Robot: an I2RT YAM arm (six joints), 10 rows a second.
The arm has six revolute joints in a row. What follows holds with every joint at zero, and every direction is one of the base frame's.
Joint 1 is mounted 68 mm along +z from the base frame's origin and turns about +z.
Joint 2 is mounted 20 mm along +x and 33.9 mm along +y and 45.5 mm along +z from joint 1 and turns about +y.
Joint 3 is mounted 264 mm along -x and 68.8 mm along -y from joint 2 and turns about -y.
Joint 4 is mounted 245 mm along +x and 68.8 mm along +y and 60 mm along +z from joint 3 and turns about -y.
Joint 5 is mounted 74 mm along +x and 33.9 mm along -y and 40.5 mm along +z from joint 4 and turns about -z.
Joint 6 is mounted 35.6 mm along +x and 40.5 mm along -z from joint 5 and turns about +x.
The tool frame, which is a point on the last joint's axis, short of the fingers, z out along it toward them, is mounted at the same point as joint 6; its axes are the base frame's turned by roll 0, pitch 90 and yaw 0 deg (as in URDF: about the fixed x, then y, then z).
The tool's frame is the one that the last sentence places.
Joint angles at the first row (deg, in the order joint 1, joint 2, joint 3, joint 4, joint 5, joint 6):
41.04 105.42 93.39 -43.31 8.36 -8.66
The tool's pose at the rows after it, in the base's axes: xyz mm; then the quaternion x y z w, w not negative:
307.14 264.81 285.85 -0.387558 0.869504 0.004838 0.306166
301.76 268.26 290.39 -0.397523 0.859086 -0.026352 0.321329
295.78 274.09 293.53 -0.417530 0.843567 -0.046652 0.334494
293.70 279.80 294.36 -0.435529 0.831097 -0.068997 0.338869
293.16 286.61 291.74 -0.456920 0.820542 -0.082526 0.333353
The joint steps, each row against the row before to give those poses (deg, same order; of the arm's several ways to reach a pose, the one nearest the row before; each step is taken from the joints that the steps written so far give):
0.57 0.31 0.43 -0.28 1.27 -0.78
1.22 -0.64 -0.11 0.38 3.98 -1.76
1.39 -0.45 -0.22 0.91 2.47 -2.59
0.98 0.54 0.76 -0.06 2.29 -2.47
0.80 1.26 1.18 -0.69 0.91 -2.28

